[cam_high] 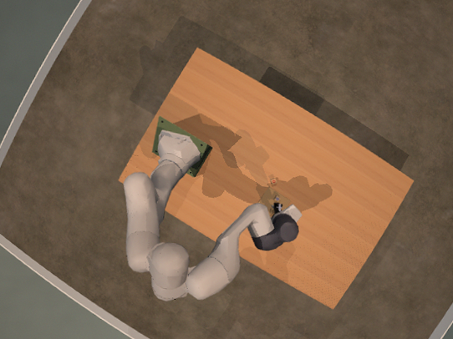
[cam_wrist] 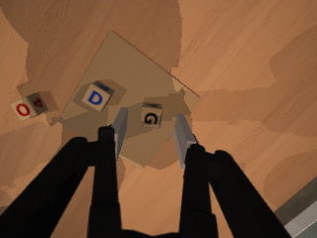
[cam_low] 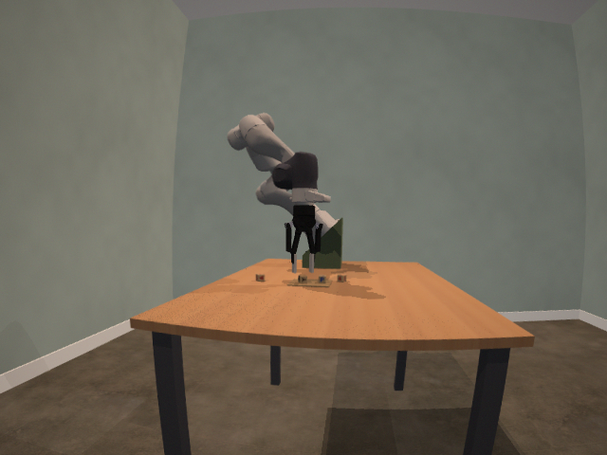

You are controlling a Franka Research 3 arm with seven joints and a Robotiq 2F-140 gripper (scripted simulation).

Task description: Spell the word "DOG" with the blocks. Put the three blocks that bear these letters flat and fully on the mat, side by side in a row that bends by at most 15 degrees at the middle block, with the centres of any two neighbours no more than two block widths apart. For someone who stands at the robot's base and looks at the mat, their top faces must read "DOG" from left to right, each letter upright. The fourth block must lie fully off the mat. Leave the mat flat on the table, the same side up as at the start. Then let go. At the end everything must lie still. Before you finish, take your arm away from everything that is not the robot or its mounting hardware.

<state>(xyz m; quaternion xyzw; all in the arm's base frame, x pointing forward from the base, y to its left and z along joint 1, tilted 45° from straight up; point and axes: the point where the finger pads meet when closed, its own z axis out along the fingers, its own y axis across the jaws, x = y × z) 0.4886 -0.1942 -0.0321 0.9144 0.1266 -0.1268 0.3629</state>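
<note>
Right now the G block is 50 mm below my hand. Also, from my hand: mat (70 mm below, 30 mm to the left, 10 mm behind).
</note>
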